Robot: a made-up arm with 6 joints.
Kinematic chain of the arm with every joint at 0, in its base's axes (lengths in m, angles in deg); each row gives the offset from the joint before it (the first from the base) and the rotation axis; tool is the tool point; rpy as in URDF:
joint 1: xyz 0 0 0.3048 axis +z
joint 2: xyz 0 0 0 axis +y
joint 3: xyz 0.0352 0 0.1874 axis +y
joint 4: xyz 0.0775 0 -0.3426 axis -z
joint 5: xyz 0 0 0 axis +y
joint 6: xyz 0.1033 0 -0.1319 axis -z
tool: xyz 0 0 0 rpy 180 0 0
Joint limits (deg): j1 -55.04..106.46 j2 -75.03..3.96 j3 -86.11..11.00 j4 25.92..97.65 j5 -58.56..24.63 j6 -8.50..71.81
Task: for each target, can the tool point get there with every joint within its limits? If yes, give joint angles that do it. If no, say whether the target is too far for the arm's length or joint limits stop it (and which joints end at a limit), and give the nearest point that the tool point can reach.
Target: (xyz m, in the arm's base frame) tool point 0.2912 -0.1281 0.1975
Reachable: yes | joints 0.22 -30.98 -9.02 84.66 -12.69 43.38
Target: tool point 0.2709 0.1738 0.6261
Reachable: yes | joints 59.87 -38.23 -52.02 63.54 -40.69 7.12
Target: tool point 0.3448 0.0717 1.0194
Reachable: no: too far | nearest point 0.2664 0.0554 0.8569 | short by 0.181 m
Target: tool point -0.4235 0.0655 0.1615
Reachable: no: joint limits stop it (at a limit: joint 1, joint 2, joint 3, joint 4) | nearest point -0.1307 -0.0982 0.1153 | short by 0.339 m
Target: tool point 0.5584 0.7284 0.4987
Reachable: no: too far | nearest point 0.3445 0.4494 0.4949 | short by 0.352 m
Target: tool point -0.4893 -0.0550 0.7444
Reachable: no: joint limits stop it (at a limit: joint 2, joint 3, joint 4, joint 5) | nearest point -0.2898 -0.0326 0.7666 | short by 0.202 m
